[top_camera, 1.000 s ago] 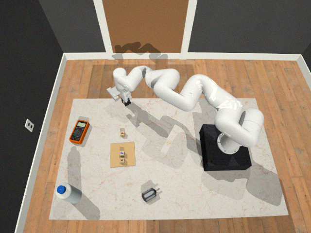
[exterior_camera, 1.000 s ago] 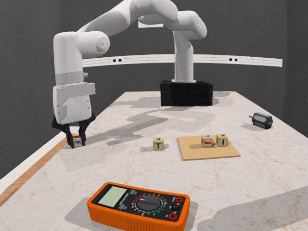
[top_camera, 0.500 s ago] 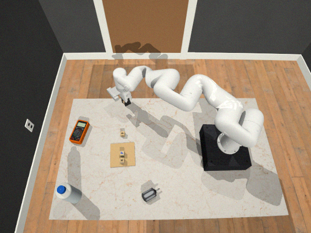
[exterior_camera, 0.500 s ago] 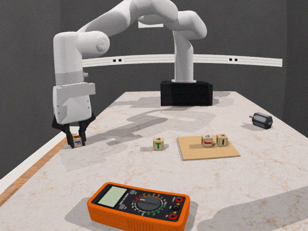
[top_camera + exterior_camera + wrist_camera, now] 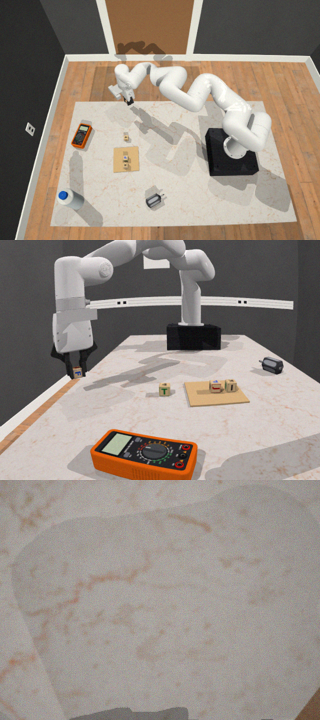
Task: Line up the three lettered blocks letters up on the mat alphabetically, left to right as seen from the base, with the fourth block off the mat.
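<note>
Right now my hand is 1 cm past the tan mat, 35 cm to the right of it and 6 cm above it. Also, from my hand: black plug adapter 18 cm behind, 57 cm to the left, 4 cm below; then orange multimeter 26 cm ahead, 22 cm to the left, 5 cm below.
</note>
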